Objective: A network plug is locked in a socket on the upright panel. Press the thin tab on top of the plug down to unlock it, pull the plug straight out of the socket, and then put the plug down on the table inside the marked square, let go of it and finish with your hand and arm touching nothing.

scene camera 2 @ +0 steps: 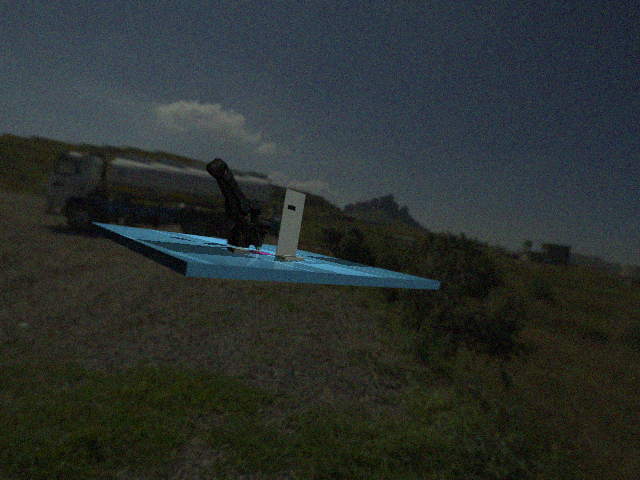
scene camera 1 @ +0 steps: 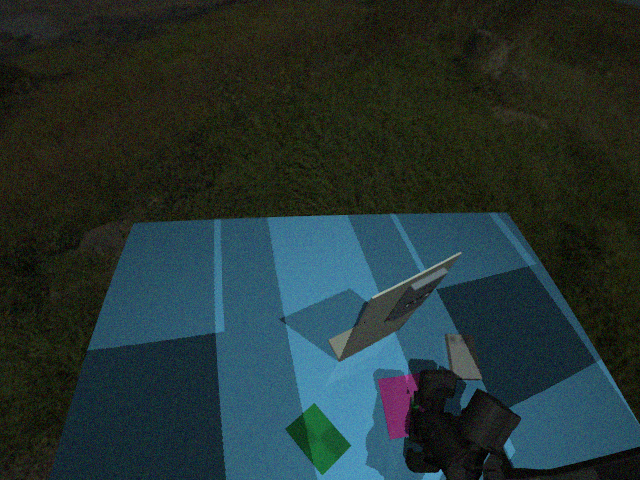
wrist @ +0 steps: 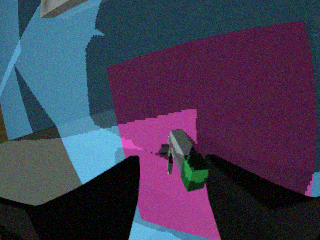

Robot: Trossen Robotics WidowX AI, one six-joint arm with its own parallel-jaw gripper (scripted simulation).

Scene:
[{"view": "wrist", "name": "gripper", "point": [172,164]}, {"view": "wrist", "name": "network plug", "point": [194,169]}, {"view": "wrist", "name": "magenta square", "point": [241,95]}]

